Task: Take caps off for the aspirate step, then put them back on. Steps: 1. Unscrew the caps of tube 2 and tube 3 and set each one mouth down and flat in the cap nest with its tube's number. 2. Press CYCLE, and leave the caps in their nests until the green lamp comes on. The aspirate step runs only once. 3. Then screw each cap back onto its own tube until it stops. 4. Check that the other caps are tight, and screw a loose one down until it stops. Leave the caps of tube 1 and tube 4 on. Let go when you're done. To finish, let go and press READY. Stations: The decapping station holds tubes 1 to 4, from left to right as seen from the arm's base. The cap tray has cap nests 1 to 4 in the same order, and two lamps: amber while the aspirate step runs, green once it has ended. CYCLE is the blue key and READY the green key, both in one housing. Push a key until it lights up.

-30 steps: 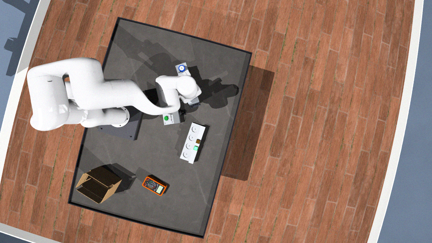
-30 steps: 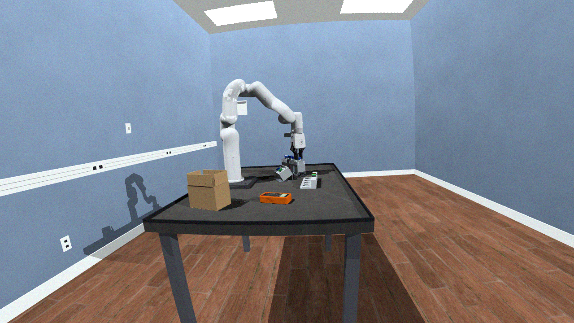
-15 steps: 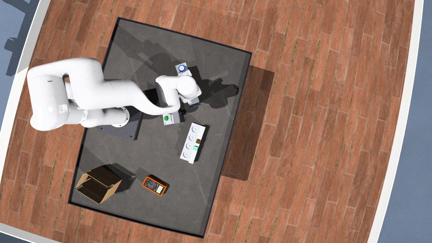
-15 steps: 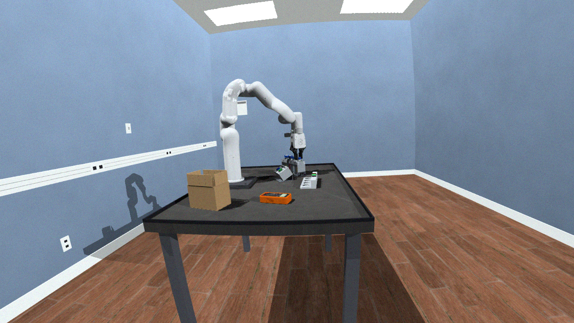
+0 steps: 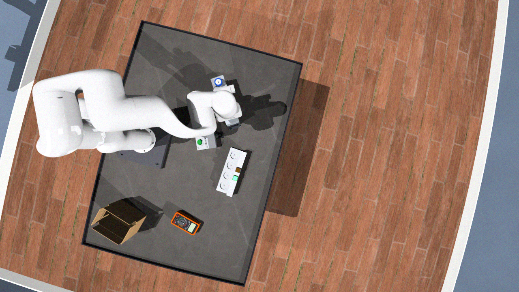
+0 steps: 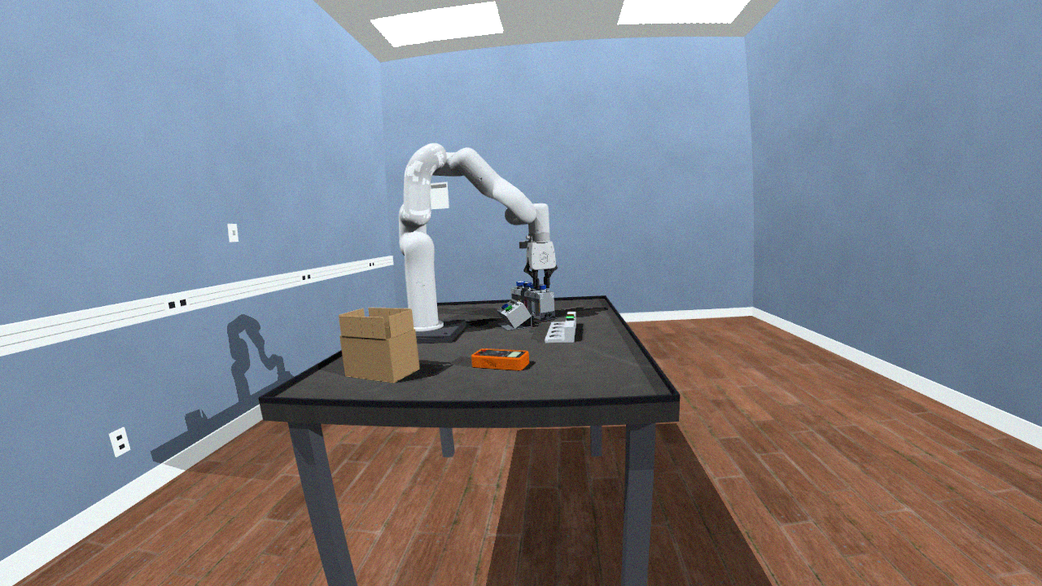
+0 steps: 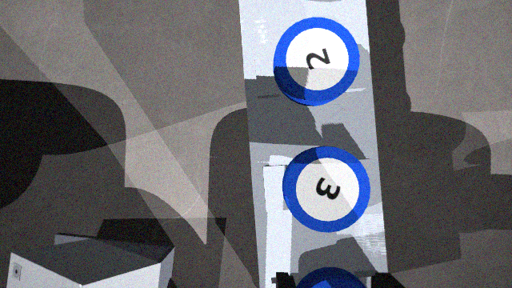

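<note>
Right now my hand is 15 cm to the left of the green ready key, 10 cm past it and 6 cm above it. Round my hand: blue cycle key (12 cm behind, 11 cm to the right, 6 cm below); then raised table edge (28 cm ahead, 20 cm to the right, 12 cm below); then key housing (13 cm to the right, 10 cm behind, 7 cm below).
</note>
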